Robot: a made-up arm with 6 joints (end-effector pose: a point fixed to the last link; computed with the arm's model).
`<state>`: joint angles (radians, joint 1 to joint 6).
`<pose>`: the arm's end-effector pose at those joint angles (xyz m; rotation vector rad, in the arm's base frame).
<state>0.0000 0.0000 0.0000 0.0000 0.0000 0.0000</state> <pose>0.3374 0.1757 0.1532 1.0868 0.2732 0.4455</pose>
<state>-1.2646 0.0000 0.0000 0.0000 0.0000 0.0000</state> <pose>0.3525 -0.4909 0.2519 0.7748 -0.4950 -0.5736</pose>
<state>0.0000 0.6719 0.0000 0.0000 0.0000 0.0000</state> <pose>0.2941 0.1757 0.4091 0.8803 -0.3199 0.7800</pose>
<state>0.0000 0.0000 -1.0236 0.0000 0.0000 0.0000</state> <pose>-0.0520 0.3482 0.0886 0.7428 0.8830 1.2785</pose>
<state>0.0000 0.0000 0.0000 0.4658 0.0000 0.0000</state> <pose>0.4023 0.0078 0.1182 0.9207 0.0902 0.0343</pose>
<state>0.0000 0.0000 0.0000 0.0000 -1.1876 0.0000</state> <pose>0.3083 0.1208 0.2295 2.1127 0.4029 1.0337</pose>
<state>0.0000 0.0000 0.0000 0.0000 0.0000 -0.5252</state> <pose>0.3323 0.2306 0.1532 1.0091 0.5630 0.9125</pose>
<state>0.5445 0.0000 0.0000 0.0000 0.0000 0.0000</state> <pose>0.0971 0.3651 0.1746 1.1380 0.6181 0.8954</pose>
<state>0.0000 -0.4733 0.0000 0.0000 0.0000 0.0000</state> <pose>0.2647 0.1757 -0.0164 1.1838 0.6896 0.1818</pose>
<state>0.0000 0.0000 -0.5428 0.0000 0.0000 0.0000</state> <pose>0.1529 0.3188 0.1204 0.9318 0.6002 0.8938</pose>
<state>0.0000 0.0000 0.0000 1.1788 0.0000 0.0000</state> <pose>0.3557 -0.2651 0.1331 0.6122 -0.1846 -0.5713</pose>
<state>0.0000 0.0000 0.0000 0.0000 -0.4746 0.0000</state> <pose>0.3216 0.1660 0.1902 1.4985 0.3294 0.6762</pose>
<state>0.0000 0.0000 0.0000 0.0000 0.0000 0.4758</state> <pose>0.3175 0.1297 0.1532 1.1100 0.0093 0.0200</pose>
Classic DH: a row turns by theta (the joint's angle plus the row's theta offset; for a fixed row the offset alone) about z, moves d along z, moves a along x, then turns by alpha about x. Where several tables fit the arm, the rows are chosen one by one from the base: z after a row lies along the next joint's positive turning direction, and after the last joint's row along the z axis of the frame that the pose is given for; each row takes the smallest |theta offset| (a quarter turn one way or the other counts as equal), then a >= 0, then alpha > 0; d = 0 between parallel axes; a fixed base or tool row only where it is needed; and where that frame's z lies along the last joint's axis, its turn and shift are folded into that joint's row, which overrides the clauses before.
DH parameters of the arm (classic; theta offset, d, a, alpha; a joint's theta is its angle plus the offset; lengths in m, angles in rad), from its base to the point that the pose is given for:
base (fixed): -0.941 0.9743 0.0623 -0.2537
joint 1: 0.9564 -0.7654 0.0693 1.7191
joint 2: 0.3555 -0.0784 0.0231 1.5353
joint 3: -1.4754 0.0721 0.0278 0.5927
joint 4: -0.2594 0.2398 0.0984 0.7147
joint 5: 0.0981 -0.4113 0.1157 -1.1494
joint 6: 1.1706 -0.0097 0.0836 -2.0315
tool (fixed): 0.0028 0.0732 0 0

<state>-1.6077 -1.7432 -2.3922 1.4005 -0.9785 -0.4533</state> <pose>0.3211 -0.1467 0.3078 2.3463 -0.2599 1.1521</pose>
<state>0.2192 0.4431 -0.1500 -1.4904 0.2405 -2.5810</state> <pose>-0.3922 0.0619 0.2139 1.3217 -0.6027 -1.5448</pose>
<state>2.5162 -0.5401 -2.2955 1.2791 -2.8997 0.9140</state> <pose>-0.4277 -0.4514 0.2672 1.8360 -1.8116 0.3056</pose>
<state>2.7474 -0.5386 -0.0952 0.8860 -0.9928 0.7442</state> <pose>-0.5258 -0.0773 0.1246 0.4983 1.9968 1.2558</pose>
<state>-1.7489 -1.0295 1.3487 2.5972 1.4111 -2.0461</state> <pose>0.1481 0.0919 0.3938 -0.3252 0.7235 1.0097</pose>
